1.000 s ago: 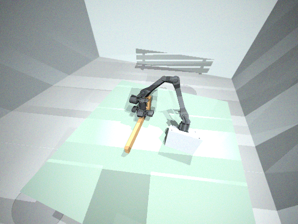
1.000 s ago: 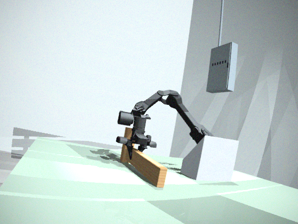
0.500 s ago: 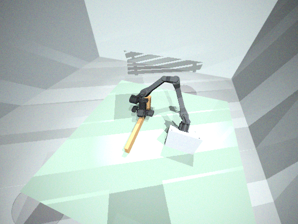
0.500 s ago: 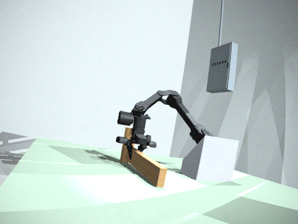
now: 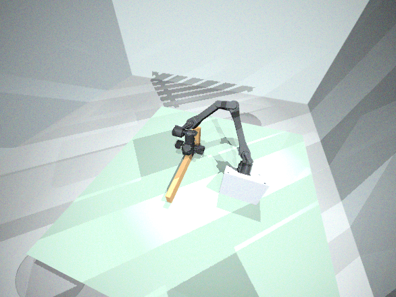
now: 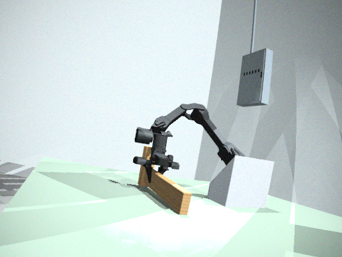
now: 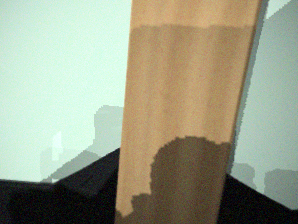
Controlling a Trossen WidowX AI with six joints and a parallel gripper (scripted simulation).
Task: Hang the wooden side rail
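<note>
Right now my gripper tip is 12 cm to the left of the headboard post and 4 cm below it.
</note>
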